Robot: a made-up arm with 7 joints. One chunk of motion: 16 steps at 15 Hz.
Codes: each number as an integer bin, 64 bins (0 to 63) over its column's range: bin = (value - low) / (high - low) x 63, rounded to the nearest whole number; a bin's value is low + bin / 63 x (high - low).
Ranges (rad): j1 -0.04..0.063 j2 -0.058..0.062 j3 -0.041..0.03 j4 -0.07..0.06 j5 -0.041..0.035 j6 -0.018..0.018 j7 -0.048..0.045
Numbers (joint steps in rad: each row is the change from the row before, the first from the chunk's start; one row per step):
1: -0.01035 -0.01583 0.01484 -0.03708 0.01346 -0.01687 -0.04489
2: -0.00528 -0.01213 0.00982 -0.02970 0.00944 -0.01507 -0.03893
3: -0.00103 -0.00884 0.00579 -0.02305 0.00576 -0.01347 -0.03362
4: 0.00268 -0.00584 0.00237 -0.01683 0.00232 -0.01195 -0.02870
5: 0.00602 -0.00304 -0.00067 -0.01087 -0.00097 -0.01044 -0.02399
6: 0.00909 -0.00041 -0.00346 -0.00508 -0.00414 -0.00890 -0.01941
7: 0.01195 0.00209 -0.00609 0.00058 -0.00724 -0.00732 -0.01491
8: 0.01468 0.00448 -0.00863 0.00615 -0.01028 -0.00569 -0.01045
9: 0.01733 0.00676 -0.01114 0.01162 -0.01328 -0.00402 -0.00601
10: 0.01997 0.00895 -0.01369 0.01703 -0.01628 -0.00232 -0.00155
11: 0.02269 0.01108 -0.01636 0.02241 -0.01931 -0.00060 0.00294
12: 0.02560 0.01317 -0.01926 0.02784 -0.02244 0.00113 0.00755
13: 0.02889 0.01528 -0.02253 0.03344 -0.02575 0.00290 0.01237
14: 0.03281 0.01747 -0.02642 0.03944 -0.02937 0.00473 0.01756
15: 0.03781 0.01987 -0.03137 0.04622 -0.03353 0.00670 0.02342
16: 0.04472 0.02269 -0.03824 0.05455 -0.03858 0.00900 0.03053
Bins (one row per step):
1: 18 22 50 16 45 2 2
2: 21 24 45 20 42 5 6
3: 24 26 42 23 39 8 10
4: 26 27 38 26 36 11 13
5: 28 29 36 29 33 13 16
6: 30 30 33 31 31 16 19
7: 32 32 31 34 28 19 22
8: 33 33 29 37 25 22 25
9: 35 34 26 40 23 24 28
10: 37 35 24 42 20 27 31
11: 38 36 22 45 18 30 35
12: 40 37 19 47 15 33 38
13: 42 38 16 50 13 37 41
14: 45 40 13 53 10 40 44
15: 48 41 9 56 6 43 48
16: 52 42 2 60 2 47 53

